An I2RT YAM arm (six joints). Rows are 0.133 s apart.
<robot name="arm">
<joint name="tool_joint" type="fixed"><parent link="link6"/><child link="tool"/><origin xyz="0 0 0" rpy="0 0 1.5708"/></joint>
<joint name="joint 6" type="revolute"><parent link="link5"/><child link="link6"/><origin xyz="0.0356 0 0.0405" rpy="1.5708 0 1.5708"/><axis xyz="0 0 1"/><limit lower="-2.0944" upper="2.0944"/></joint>
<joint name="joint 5" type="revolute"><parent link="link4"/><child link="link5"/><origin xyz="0.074 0.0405 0.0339" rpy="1.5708 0 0"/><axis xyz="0 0 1"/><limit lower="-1.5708" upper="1.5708"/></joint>
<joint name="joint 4" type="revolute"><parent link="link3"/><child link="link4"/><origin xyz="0.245 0.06 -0.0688"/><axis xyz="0 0 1"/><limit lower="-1.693" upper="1.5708"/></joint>
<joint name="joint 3" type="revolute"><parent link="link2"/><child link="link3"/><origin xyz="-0.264 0 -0.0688" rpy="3.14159 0 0"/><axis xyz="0 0 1"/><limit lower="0" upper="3.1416"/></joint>
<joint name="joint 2" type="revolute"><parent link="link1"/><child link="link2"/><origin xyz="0.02 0.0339 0.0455" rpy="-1.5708 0 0"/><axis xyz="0 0 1"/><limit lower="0" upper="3.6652"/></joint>
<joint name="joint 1" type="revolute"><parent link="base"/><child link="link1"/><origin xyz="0 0 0.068"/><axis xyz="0 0 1"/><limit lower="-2.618" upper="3.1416"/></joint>
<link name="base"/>
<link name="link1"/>
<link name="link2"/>
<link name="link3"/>
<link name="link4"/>
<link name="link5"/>
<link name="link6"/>
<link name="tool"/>
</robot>
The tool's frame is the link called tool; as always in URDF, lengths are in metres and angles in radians.
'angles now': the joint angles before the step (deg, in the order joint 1, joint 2, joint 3, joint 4, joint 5, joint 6). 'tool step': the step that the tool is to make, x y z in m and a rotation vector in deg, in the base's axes. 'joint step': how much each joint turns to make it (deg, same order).
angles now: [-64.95 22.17 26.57 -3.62 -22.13 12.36]
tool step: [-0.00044 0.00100 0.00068 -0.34 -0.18 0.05]
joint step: [0.00 -0.35 0.00 0.05 -0.05 0.02]
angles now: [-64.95 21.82 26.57 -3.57 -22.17 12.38]
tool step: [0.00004 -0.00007 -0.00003 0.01 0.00 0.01]
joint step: [0.00 0.02 0.00 0.02 -0.01 0.00]
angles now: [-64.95 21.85 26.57 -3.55 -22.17 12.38]
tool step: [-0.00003 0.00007 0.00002 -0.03 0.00 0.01]
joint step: [0.00 -0.03 0.00 0.00 -0.01 -0.01]
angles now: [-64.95 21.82 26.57 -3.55 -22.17 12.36]
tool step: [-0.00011 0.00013 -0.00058 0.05 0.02 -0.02]
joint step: [-0.02 -0.11 -0.11 -0.05 0.00 0.00]
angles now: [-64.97 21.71 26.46 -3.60 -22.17 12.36]
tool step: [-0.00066 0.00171 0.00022 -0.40 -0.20 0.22]
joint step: [0.00 -0.63 -0.13 -0.04 -0.22 0.02]
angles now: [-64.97 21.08 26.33 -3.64 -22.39 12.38]
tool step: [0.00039 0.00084 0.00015 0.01 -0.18 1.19]
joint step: [0.02 -0.11 -0.03 0.07 -1.16 0.22]
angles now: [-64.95 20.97 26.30 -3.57 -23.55 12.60]
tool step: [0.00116 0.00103 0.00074 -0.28 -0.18 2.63]
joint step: [0.00 0.09 0.01 0.48 -2.62 0.15]
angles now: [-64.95 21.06 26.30 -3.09 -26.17 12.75]
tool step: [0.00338 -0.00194 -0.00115 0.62 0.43 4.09]
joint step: [0.00 1.42 0.03 0.65 -4.09 0.00]
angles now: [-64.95 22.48 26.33 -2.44 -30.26 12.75]
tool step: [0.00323 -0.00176 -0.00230 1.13 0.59 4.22]
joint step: [-0.02 1.40 0.00 0.13 -4.24 0.00]
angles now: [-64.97 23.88 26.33 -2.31 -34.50 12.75]
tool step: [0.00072 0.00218 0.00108 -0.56 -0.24 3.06]
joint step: [0.02 -0.18 0.00 0.44 -3.04 0.01]
